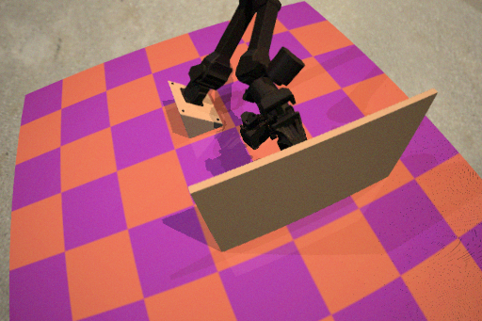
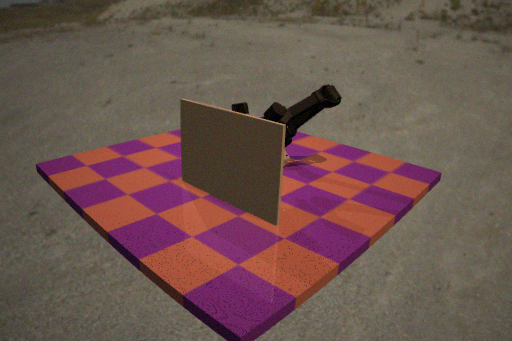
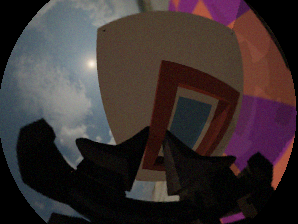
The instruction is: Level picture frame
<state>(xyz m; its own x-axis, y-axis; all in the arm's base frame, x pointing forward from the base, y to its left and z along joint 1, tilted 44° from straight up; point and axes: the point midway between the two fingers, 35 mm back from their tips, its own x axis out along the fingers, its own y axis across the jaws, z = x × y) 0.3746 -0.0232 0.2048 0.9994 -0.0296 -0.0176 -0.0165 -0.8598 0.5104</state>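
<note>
My gripper tip is now 10 mm short of the picture frame, 20 mm to the right of it and 50 mm above it. The rest, counted from my gripper tip: wall panel (20 mm ahead, 20 mm to the left, 70 mm below).
</note>
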